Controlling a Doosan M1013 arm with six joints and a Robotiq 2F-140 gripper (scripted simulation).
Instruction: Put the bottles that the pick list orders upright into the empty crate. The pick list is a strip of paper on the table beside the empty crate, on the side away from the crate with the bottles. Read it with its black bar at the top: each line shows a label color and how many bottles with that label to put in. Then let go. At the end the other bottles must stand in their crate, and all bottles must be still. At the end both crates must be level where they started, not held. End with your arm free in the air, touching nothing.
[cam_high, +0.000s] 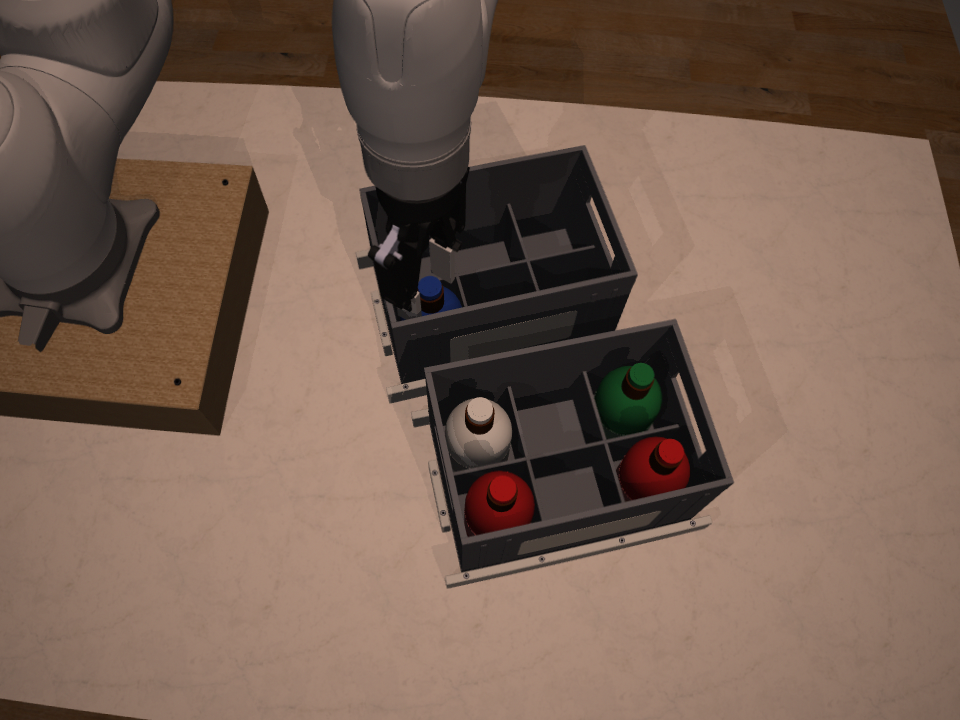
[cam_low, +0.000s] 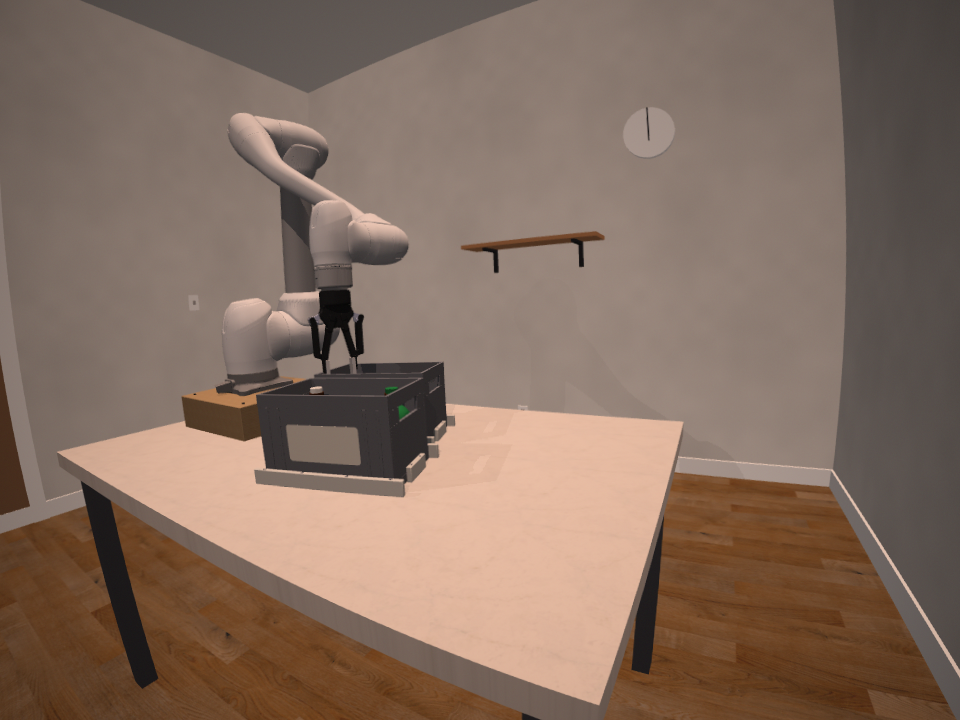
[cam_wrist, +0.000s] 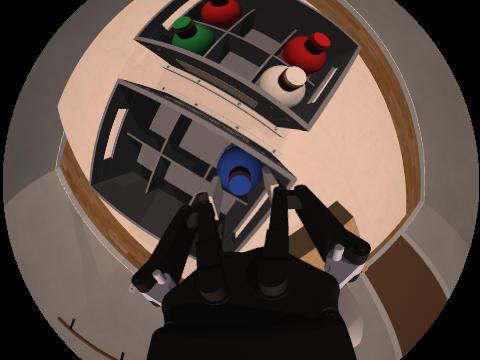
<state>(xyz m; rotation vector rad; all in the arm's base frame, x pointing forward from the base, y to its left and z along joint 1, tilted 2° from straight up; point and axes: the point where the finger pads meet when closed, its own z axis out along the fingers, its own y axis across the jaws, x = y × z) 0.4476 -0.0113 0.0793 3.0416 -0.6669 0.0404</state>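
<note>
Right now my hand is 13 cm to the left of the white bottle, 8 cm short of it and 8 cm above it. From my hand the other things lie so: blue bottle 8 cm below; green bottle 24 cm ahead, 8 cm below, 7 cm to the right; pick list 21 cm to the left, 17 cm below.
</note>
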